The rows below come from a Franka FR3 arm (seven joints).
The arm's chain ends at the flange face. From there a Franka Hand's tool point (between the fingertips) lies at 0.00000 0.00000 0.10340 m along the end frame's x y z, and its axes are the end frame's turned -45 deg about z.
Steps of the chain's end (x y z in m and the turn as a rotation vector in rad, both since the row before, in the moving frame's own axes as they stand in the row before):
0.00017 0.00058 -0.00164 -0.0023 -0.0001 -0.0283
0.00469 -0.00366 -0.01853 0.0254 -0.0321 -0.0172
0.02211 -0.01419 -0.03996 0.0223 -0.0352 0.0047
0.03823 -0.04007 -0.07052 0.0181 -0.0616 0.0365
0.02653 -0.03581 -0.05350 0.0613 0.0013 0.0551
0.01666 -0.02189 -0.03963 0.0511 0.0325 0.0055
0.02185 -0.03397 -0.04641 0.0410 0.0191 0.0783
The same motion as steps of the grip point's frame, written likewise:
-0.00046 0.00069 -0.00164 -0.0016 -0.0017 -0.0283
0.00538 -0.00347 -0.01862 0.0407 -0.0047 -0.0172
0.02473 0.00140 -0.04005 0.0407 -0.0091 0.0047
0.05230 -0.00718 -0.07073 0.0564 -0.0308 0.0365
0.04877 -0.01082 -0.05369 0.0424 0.0443 0.0551
0.03337 -0.00504 -0.03982 0.0132 0.0591 0.0055
0.04392 -0.01000 -0.04652 0.0155 0.0425 0.0783

